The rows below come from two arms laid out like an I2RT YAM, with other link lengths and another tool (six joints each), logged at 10 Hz.
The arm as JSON. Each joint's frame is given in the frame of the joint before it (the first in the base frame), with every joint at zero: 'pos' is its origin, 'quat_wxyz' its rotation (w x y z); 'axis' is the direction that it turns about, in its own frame. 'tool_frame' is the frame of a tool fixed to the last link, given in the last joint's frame.
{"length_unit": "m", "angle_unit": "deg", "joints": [
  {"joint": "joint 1", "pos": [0.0, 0.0, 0.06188], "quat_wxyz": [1.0, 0.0, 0.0, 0.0], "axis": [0.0, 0.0, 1.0]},
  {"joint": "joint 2", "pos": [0.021, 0.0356, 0.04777], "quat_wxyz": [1.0, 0.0, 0.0, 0.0], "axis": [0.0, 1.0, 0.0]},
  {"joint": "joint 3", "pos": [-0.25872, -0.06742, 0.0], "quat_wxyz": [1.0, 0.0, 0.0, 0.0], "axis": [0.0, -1.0, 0.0]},
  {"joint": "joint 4", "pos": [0.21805, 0.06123, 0.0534], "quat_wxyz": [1.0, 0.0, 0.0, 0.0], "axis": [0.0, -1.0, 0.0]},
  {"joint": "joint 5", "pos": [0.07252, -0.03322, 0.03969], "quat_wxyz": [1.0, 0.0, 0.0, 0.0], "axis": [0.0, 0.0, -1.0]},
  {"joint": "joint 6", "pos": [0.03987, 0.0, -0.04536], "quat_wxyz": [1.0, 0.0, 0.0, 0.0], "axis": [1.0, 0.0, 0.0]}
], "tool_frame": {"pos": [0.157, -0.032, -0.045], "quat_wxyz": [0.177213, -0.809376, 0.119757, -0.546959]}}
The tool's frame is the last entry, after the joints.
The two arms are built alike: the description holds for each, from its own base.
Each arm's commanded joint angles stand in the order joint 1, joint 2, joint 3, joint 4, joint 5, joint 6.
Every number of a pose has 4 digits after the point. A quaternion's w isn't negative.
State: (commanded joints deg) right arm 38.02 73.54 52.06 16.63 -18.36 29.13; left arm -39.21 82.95 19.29 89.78 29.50 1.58
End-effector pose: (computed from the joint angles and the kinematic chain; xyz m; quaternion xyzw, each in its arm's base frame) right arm 0.3028 0.3033 0.2452 -0.7937 -0.1135 -0.2337 0.5500; left arm 0.1998 -0.3276 0.2491 0.4597 -0.4931 0.7261 0.1350
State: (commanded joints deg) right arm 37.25 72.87 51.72 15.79 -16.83 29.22; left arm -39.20 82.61 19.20 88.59 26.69 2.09
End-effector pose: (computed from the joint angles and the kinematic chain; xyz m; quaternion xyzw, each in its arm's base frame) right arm 0.3082 0.2940 0.2432 -0.7984 -0.0964 -0.2416 0.5430; left arm 0.2094 -0.3248 0.2481 0.4778 -0.4795 0.7257 0.1229
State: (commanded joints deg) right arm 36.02 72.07 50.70 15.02 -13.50 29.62; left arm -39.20 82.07 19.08 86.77 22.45 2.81
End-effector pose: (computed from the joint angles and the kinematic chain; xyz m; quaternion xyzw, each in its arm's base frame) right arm 0.3187 0.2772 0.2365 -0.8064 -0.0614 -0.2562 0.5294; left arm 0.2236 -0.3198 0.2462 0.5046 -0.4589 0.7238 0.1042
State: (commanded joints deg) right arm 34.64 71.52 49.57 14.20 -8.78 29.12; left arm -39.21 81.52 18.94 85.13 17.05 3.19
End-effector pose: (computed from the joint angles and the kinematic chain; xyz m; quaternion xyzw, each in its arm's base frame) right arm 0.3329 0.2546 0.2269 -0.8169 -0.0206 -0.2796 0.5040; left arm 0.2405 -0.3120 0.2449 0.5363 -0.4298 0.7217 0.0829
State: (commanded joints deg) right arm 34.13 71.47 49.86 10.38 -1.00 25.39; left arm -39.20 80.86 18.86 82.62 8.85 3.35
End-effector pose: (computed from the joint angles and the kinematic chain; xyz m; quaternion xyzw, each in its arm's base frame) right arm 0.3482 0.2239 0.2129 -0.8408 0.0182 -0.3122 0.4420; left arm 0.2652 -0.2976 0.2410 0.5836 -0.3838 0.7138 0.0514
